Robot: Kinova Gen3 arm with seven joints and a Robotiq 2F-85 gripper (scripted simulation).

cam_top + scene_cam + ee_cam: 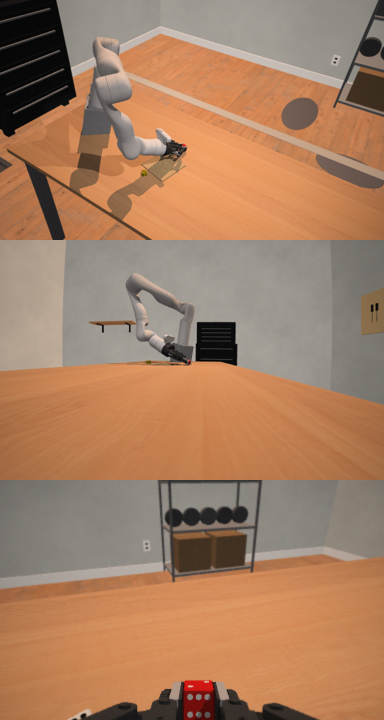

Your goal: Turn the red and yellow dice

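Right now the red die is 1 cm to the left of my hand and 1 cm below it. Round my hand: white die (7 cm behind, 1 cm below); then yellow die (23 cm to the right, 2 cm behind, 1 cm below); then tan mat (13 cm to the right, 2 cm below, 1 cm ahead).
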